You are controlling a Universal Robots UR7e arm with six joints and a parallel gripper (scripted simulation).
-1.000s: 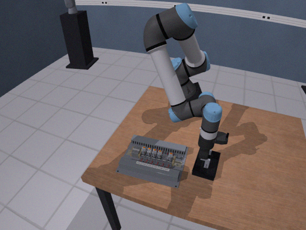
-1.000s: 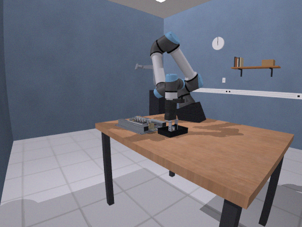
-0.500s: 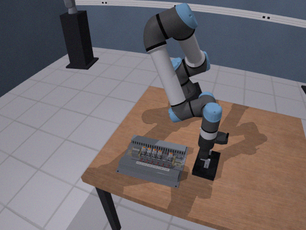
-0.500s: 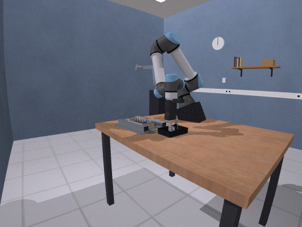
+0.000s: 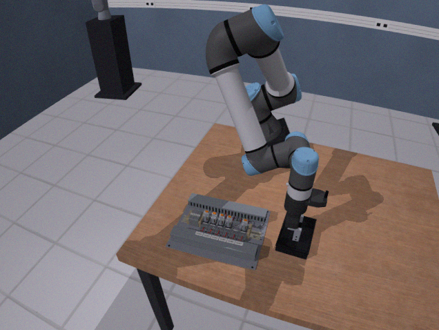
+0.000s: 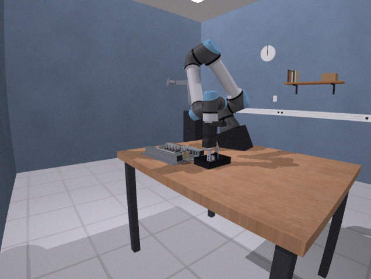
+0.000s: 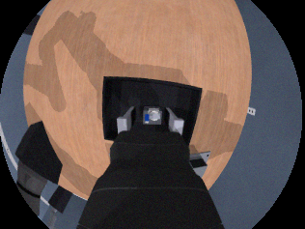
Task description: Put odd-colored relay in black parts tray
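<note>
Now: the black parts tray 20 mm below my hand. From my hand the other things lie so: grey relay panel (10 mm ahead, 270 mm to the right, 10 mm below).
</note>
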